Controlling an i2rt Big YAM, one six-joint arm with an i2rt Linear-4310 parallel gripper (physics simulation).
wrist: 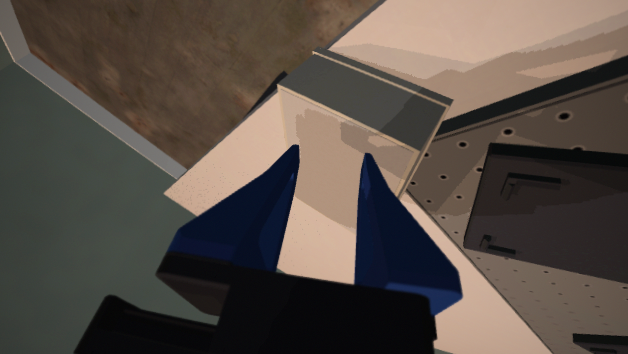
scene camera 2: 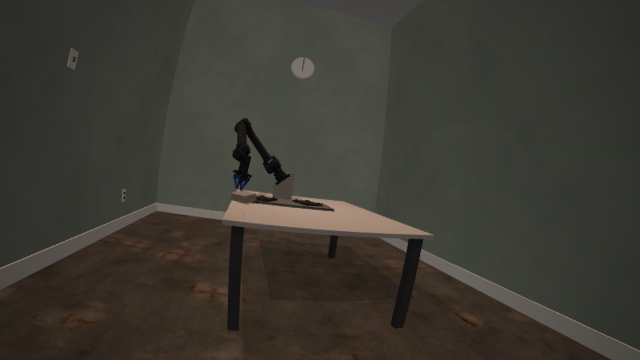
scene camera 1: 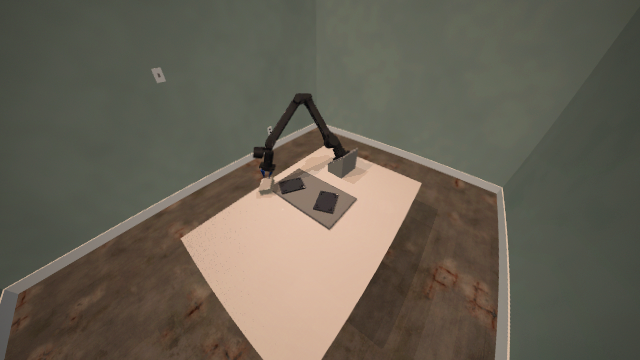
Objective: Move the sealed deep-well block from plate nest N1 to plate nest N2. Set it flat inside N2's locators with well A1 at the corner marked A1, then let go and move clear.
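Places are measured from the arm's base along level axes (x back, y right, z up), in metres.
Where they show: gripper, fingertip midpoint: (wrist: 330, 157) (scene camera 2: 238, 189) (scene camera 1: 266, 177); arm's base, link origin: (scene camera 2: 283, 180) (scene camera 1: 341, 156).
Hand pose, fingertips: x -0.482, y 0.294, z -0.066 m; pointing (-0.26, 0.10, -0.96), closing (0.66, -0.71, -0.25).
Observation:
Each offset is from my fingertips to the top centre of the thing. Level surfaces: height alone.
The pale deep-well block {dx -0.030, dy -0.034, dz -0.006 m} (scene camera 1: 266, 186) (scene camera 2: 243, 197) (wrist: 365, 97) rests on the table beside the perforated board, near the table's edge and outside both nests. The wrist view shows its dark side and pale broad face. Its well A1 cannot be made out. My gripper (scene camera 1: 266, 175) (scene camera 2: 240, 189) (wrist: 330, 157) is partly open, with its blue fingertips over the block's pale face and nothing between them. The fingers hide part of the block. Two dark plate nests are on the board: the nearer nest {dx +0.095, dy -0.153, dz -0.033 m} (scene camera 1: 291, 185) (wrist: 550, 220) and the farther nest {dx +0.134, dy -0.432, dz -0.033 m} (scene camera 1: 326, 202). Their labels cannot be read.
The grey perforated board (scene camera 1: 346, 200) (wrist: 450, 160) carries both nests, with small raised locators on the nearer one. An upright grey panel (scene camera 1: 343, 165) (scene camera 2: 283, 189) stands at the arm's base. The pale table {dz -0.064 m} (scene camera 1: 300, 260) (scene camera 2: 310, 221) drops off to the floor close beside the block.

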